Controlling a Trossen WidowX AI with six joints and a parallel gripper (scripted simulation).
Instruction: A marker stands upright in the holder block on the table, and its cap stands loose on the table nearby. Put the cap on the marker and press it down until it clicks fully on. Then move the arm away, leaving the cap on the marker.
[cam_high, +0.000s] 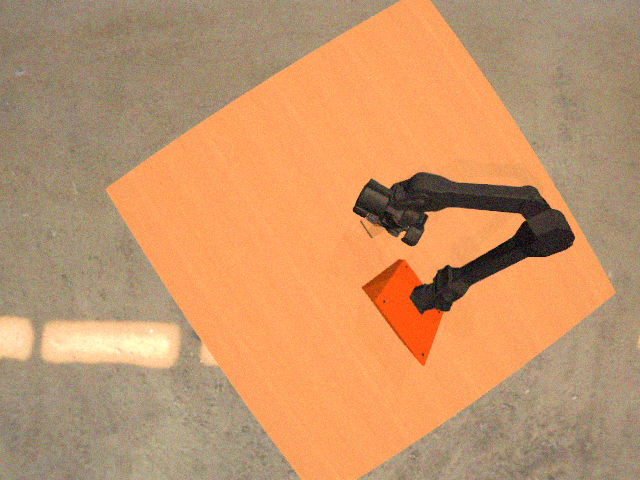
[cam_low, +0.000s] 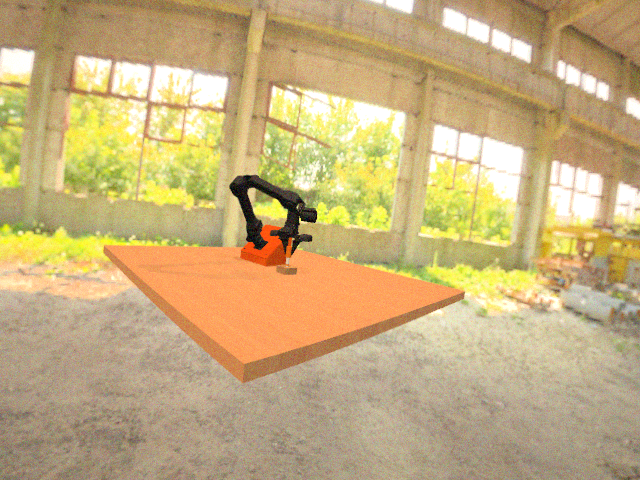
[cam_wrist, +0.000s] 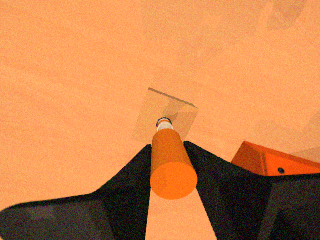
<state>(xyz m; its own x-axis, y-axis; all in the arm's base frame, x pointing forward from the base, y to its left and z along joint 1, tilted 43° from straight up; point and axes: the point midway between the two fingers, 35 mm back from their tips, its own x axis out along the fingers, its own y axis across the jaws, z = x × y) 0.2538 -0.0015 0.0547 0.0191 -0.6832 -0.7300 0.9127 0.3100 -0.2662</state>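
Now: the holder block 70 mm below my gripper tip. From my gripper tip the other things lie so: orange cap 10 mm above.
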